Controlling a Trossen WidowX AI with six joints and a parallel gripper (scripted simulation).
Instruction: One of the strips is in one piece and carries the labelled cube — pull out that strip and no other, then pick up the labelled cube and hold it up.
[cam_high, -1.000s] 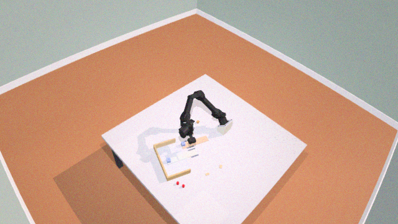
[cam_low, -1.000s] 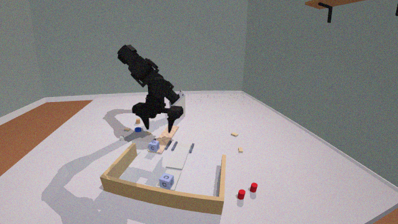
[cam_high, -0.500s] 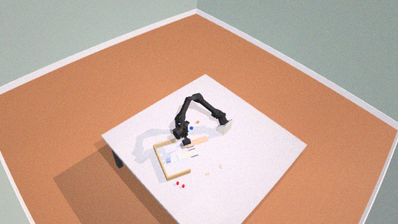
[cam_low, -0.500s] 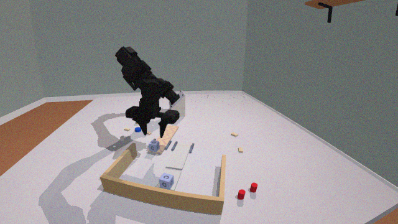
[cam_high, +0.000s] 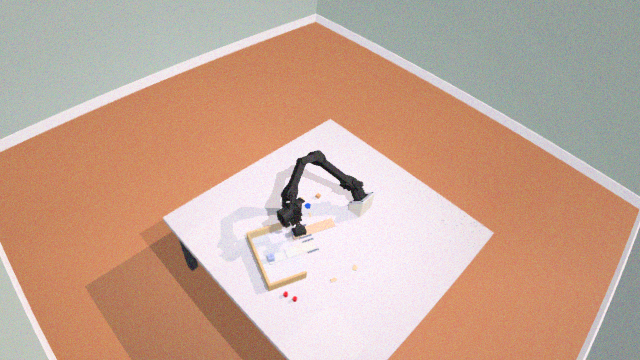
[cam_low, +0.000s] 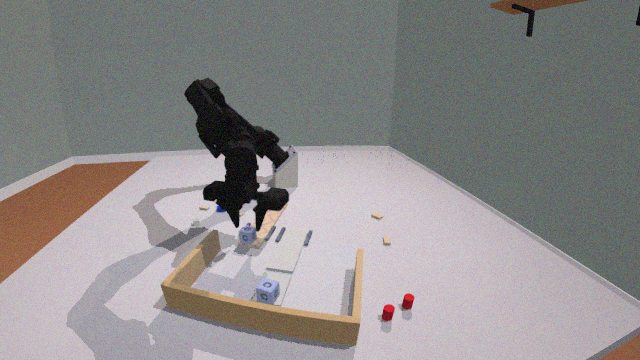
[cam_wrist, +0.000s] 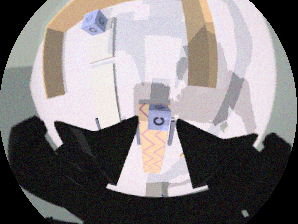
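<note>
My gripper tip is now 10 cm past the wooden strip, 4 cm to the right of it and 4 cm above it. From my gripper tip the other things lie so: blue disc (18 cm behind, 8 cm to the right, 3 cm below).
</note>
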